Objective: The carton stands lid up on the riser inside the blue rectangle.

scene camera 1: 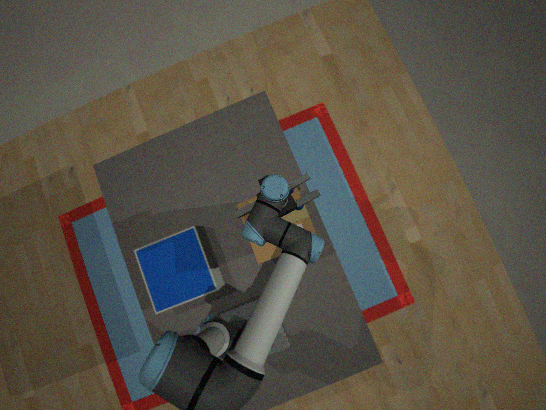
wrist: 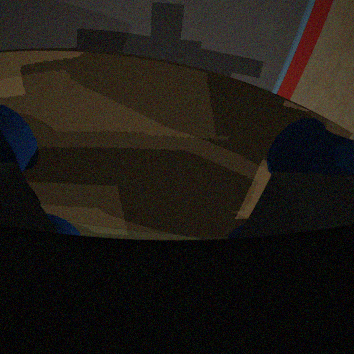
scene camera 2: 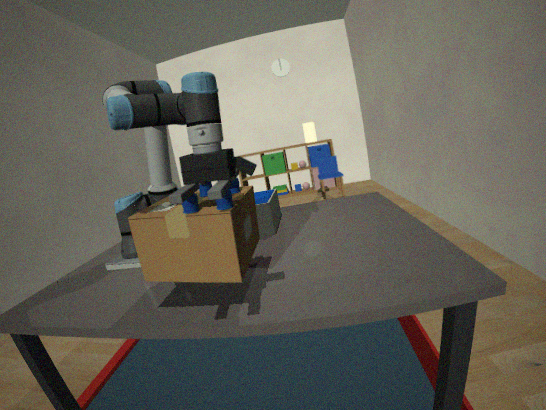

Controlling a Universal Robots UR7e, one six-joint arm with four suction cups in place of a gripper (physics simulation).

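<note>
The brown carton (scene camera 1: 266, 251) (scene camera 2: 192, 252) (wrist: 135, 95) is lid up and level. In the scene camera 2 view its base hangs a little above the table, with a dark shadow beneath it. My suction gripper (scene camera 1: 295, 198) (scene camera 2: 207, 200) has its blue cups on the carton's lid and holds it; the arm hides part of the lid from above. In the wrist view the near part of the lid is hidden by the dark gripper body. The grey riser (scene camera 1: 218, 277) (scene camera 2: 271, 217) stands apart from the carton, with the blue rectangle (scene camera 1: 175, 270) (scene camera 2: 265, 196) on its top.
The grey table (scene camera 1: 190, 165) (scene camera 2: 380, 250) carries the arm's base, the riser and the shadows. A blue floor mat (scene camera 1: 345, 225) with a red border (scene camera 1: 362, 200) lies under the table. A shelf unit and a blue chair (scene camera 2: 331, 167) stand far behind.
</note>
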